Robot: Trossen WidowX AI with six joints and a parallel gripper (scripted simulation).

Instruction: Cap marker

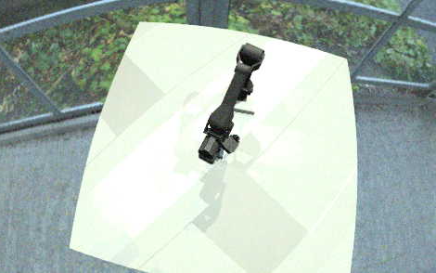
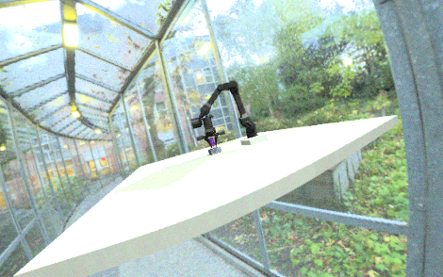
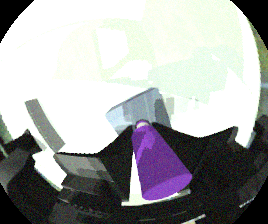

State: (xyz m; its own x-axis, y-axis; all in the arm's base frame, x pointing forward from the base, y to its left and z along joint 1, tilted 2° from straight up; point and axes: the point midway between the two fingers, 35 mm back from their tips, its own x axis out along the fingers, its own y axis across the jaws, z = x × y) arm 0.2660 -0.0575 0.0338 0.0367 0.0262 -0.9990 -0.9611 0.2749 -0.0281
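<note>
Right now my gripper tip is 20 mm above the holder block. Round my gripper tip: purple cap 50 mm above.
</note>
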